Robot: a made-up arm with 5 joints. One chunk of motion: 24 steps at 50 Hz.
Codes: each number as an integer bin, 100 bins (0 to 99) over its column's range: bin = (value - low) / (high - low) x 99, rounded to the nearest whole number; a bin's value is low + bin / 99 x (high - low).
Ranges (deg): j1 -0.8..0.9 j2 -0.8..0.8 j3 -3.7..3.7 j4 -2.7..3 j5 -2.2..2
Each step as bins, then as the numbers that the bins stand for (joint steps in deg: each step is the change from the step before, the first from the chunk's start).
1 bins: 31 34 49 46 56
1 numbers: -0.268 -0.251 -0.037 -0.052 0.176
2 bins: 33 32 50 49 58
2 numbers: -0.233 -0.283 0.037 0.121 0.261
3 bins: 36 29 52 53 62
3 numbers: -0.182 -0.331 0.187 0.352 0.430
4 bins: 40 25 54 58 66
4 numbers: -0.113 -0.396 0.336 0.639 0.600
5 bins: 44 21 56 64 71
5 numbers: -0.044 -0.461 0.486 0.985 0.812
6 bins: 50 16 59 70 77
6 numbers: 0.059 -0.541 0.710 1.330 1.067
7 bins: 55 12 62 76 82
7 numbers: 0.144 -0.606 0.934 1.676 1.279
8 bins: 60 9 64 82 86
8 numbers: 0.230 -0.655 1.084 2.021 1.448
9 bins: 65 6 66 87 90
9 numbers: 0.316 -0.703 1.233 2.309 1.618
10 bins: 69 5 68 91 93
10 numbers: 0.385 -0.719 1.383 2.539 1.745
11 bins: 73 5 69 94 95
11 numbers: 0.454 -0.719 1.458 2.712 1.830
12 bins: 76 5 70 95 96
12 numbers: 0.505 -0.719 1.532 2.770 1.873
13 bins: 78 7 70 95 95
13 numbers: 0.539 -0.687 1.532 2.770 1.830
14 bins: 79 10 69 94 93
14 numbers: 0.557 -0.638 1.458 2.712 1.745
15 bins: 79 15 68 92 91
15 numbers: 0.557 -0.558 1.383 2.597 1.661
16 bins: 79 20 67 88 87
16 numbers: 0.557 -0.477 1.308 2.367 1.491
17 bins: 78 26 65 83 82
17 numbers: 0.539 -0.380 1.159 2.079 1.279
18 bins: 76 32 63 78 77
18 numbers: 0.505 -0.283 1.009 1.791 1.067
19 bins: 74 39 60 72 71
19 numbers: 0.471 -0.170 0.785 1.445 0.812
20 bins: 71 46 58 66 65
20 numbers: 0.419 -0.057 0.635 1.100 0.558
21 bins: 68 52 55 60 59
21 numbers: 0.368 0.040 0.411 0.755 0.303
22 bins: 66 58 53 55 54
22 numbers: 0.333 0.137 0.262 0.467 0.091
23 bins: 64 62 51 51 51
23 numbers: 0.299 0.202 0.112 0.236 -0.036
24 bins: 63 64 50 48 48
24 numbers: 0.282 0.234 0.037 0.064 -0.164
